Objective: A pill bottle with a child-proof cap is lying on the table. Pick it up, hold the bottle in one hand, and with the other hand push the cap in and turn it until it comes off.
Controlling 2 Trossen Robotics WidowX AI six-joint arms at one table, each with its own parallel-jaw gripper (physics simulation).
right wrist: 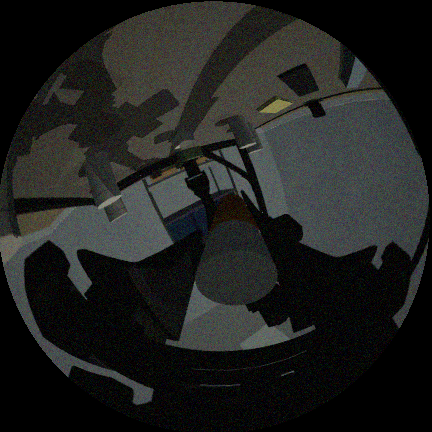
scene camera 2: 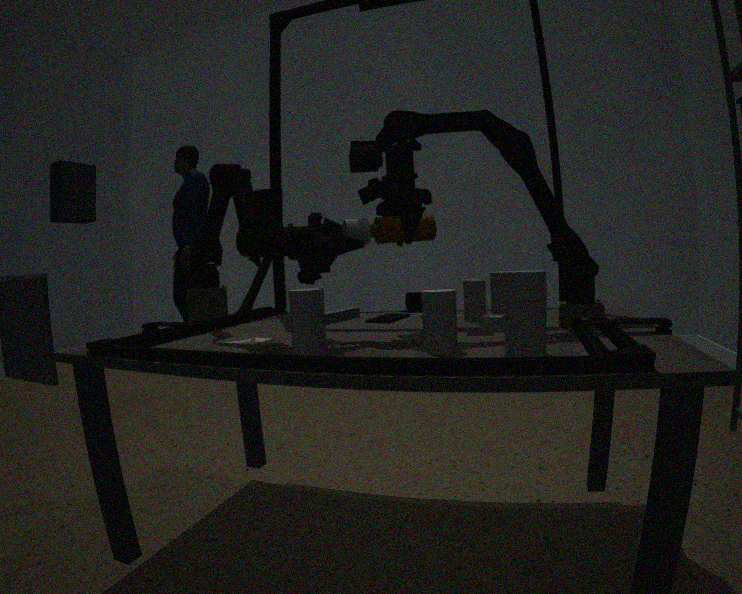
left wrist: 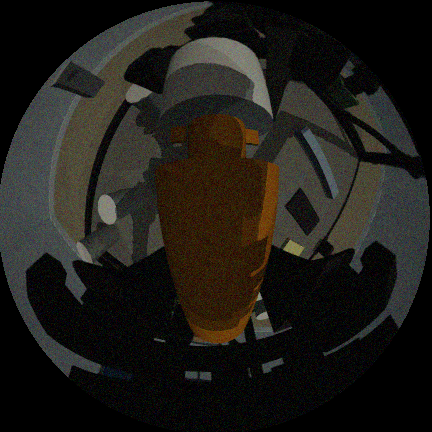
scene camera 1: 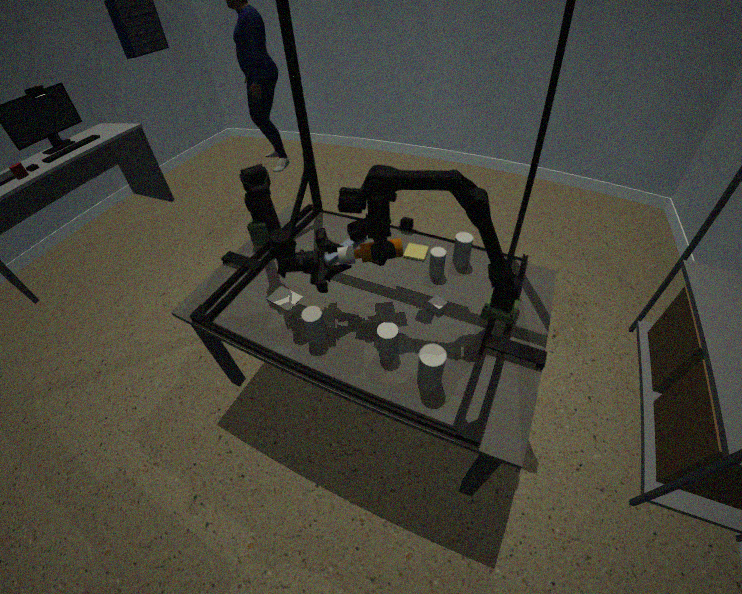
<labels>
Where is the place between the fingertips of my right gripper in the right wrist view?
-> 234, 235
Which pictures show my right gripper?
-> The right wrist view, scene camera 2, the left wrist view and scene camera 1: all of them.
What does the black pad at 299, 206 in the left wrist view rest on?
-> The table.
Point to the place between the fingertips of my right gripper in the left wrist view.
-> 223, 120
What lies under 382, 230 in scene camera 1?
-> My left gripper.
</labels>
